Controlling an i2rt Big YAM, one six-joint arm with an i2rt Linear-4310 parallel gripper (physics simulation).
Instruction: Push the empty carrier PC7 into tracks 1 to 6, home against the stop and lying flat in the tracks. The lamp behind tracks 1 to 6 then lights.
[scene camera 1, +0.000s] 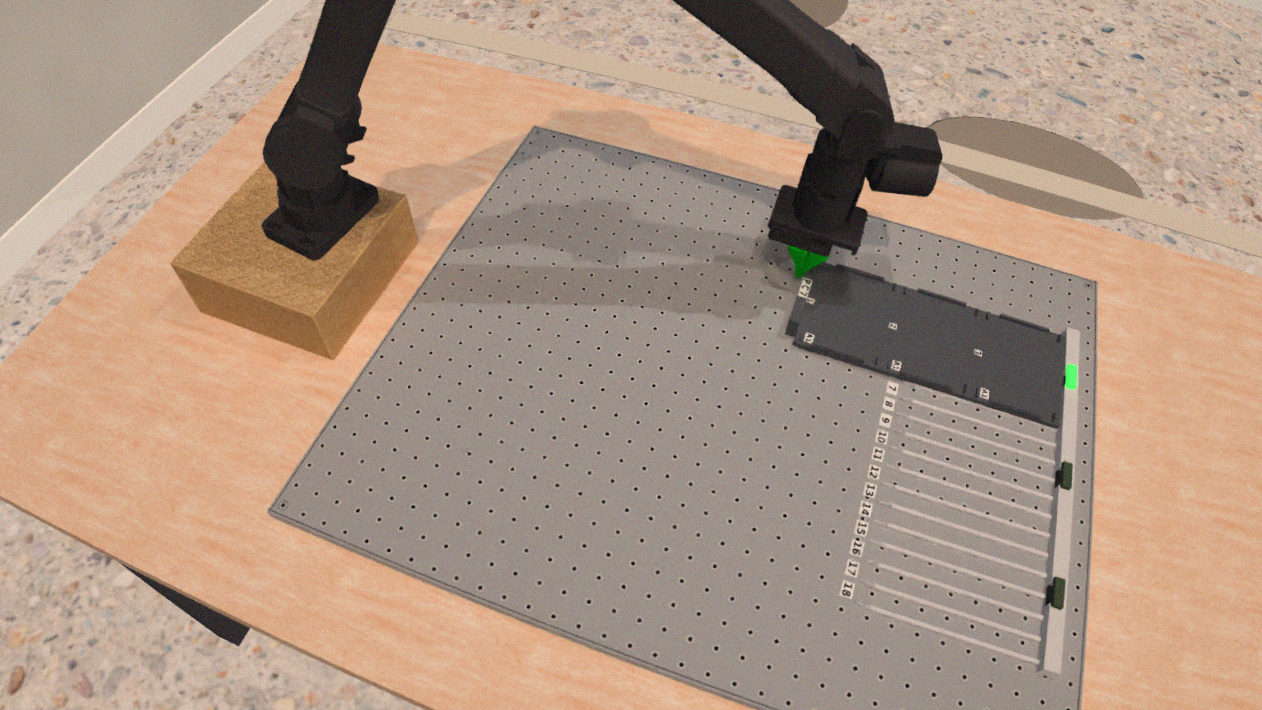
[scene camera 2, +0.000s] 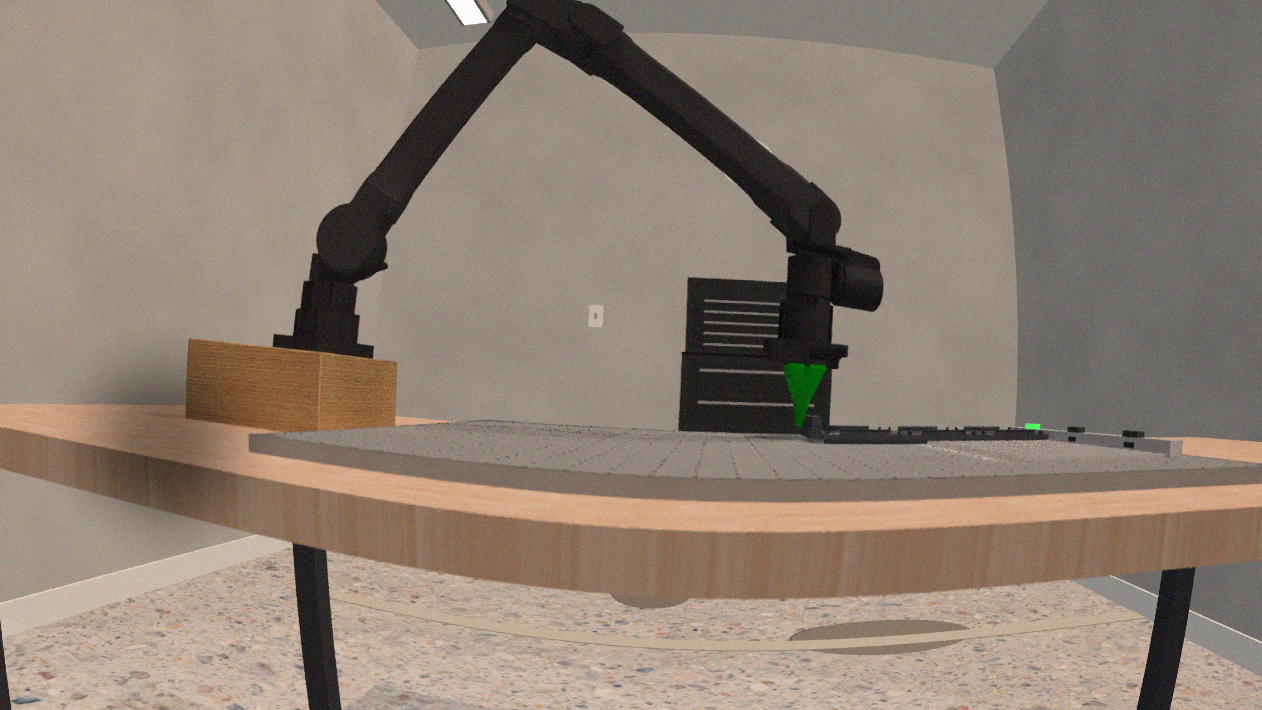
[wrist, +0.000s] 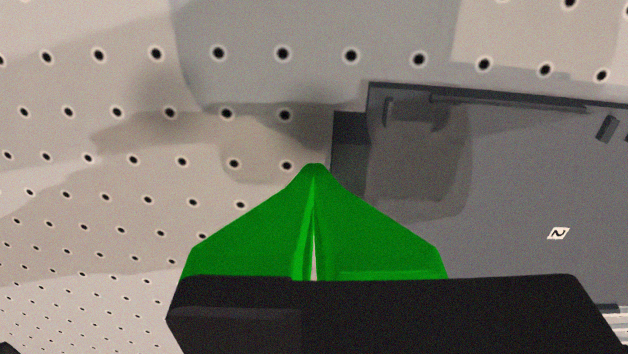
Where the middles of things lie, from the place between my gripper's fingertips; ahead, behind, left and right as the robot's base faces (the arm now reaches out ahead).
Labels:
The dark grey carrier PC7 (scene camera 1: 1001, 362) is 170 mm ahead of my hand and 10 mm to the right of it.

